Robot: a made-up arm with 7 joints.
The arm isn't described. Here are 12 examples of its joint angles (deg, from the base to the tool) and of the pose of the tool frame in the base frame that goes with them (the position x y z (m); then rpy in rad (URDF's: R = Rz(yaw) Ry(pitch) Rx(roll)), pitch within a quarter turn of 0, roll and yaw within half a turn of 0).
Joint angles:
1: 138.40 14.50 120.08 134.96 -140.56 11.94 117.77
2: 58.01 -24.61 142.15 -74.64 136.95 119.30 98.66
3: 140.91 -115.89 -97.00 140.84 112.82 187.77 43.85
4: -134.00 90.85 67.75 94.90 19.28 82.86 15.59
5: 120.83 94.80 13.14 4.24 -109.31 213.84 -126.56
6: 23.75 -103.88 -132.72 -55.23 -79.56 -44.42 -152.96
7: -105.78 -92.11 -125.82 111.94 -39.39 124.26 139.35
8: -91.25 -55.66 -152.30 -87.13 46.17 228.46 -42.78
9: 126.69 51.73 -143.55 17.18 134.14 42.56 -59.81
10: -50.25 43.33 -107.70 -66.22 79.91 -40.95 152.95
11: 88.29 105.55 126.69 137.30 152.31 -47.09 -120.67
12: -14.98 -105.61 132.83 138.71 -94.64 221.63 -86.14
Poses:
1: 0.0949 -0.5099 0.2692 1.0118 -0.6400 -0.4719
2: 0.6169 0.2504 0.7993 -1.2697 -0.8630 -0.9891
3: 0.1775 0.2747 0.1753 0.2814 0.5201 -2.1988
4: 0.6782 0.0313 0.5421 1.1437 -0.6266 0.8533
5: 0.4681 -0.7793 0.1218 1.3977 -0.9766 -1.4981
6: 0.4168 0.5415 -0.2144 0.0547 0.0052 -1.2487
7: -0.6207 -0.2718 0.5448 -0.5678 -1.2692 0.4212
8: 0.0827 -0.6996 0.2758 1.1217 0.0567 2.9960
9: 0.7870 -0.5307 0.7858 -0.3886 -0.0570 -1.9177
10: 0.0571 0.4901 1.0302 -1.2716 0.5855 2.9386
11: -0.1865 0.0571 -0.1479 -2.3522 -0.8450 -2.2675
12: 0.3346 0.1503 0.5346 -1.4754 0.4466 -2.8350
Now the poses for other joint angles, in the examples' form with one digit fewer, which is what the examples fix.
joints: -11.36 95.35 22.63 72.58 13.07 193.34 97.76
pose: -0.595 0.220 0.651 2.152 -0.588 -1.656
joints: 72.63 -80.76 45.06 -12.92 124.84 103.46 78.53
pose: 0.294 0.929 0.477 1.481 0.329 2.610
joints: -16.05 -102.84 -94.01 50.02 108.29 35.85 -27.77
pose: 0.566 -0.794 0.081 2.973 -0.519 -0.663
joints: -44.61 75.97 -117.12 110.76 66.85 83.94 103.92
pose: -0.572 -0.154 0.072 2.009 0.197 -0.352
